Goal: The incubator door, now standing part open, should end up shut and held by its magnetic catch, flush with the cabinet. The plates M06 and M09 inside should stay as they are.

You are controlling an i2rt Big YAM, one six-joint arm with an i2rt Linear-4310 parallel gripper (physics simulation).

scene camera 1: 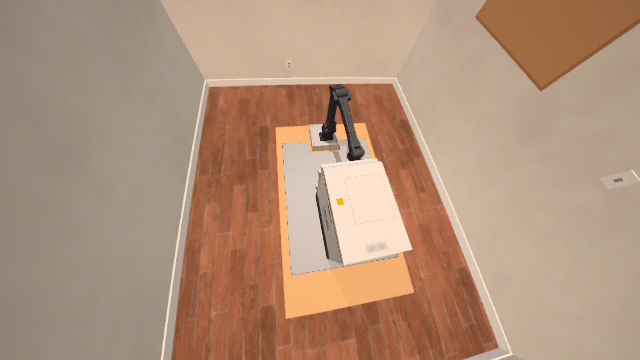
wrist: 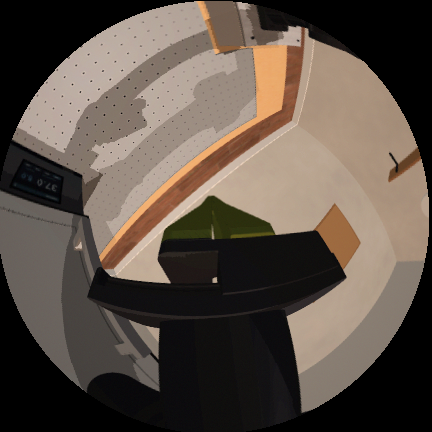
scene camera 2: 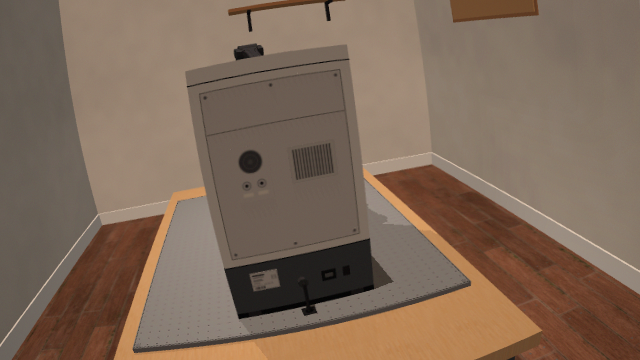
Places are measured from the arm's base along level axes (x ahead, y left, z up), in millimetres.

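Pixels of known places: gripper, fingertip midpoint: [wrist: 210, 201]; arm's base at its link origin: [scene camera 1: 326, 136].
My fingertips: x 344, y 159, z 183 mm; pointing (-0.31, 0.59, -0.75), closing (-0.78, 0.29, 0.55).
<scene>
For each thing: its middle in the pictures, then the offset to it from my fingertips. "spot": a spot on its surface instead. Level surfaces: height alone.
- incubator cabinet at the middle of its body: [scene camera 2: 269, 164] [scene camera 1: 348, 213] dy -184, dx +399, dz +22 mm
- door handle at a spot on its surface: [wrist: 91, 245] spot: dy -49, dx +115, dz -31 mm
- dark control panel at a spot on its surface: [wrist: 37, 182] spot: dy -121, dx +173, dz -172 mm
- perforated grey board at its surface level: dz -253 mm
- wooden table at its surface level: dz -266 mm
The incubator cabinet [scene camera 1: 370, 205] [scene camera 2: 280, 215] stands with its back toward scene camera 2. Its door [scene camera 1: 350, 163] [wrist: 30, 260] lies along the front edge as a thin strip in scene camera 1, closed or nearly so; whether it is fully flush or caught I cannot tell. The door handle [wrist: 91, 245] is a long bar on brackets at the left of the wrist view. My gripper [wrist: 210, 201] is shut and empty, in front of the door and beside the handle; contact with the door is not visible. Its fingers do not show in the scene cameras. Plates M06 and M09 are hidden inside the cabinet.
The black arm [scene camera 1: 348, 120] [scene camera 2: 248, 51] rises from its base plate [scene camera 1: 316, 144] and bends down in front of the cabinet. A dark control panel [wrist: 37, 182] sits below the door. The perforated grey board [scene camera 1: 302, 215] [scene camera 2: 172, 280] lies on the wooden table [scene camera 1: 325, 295] [scene camera 2: 440, 330].
</scene>
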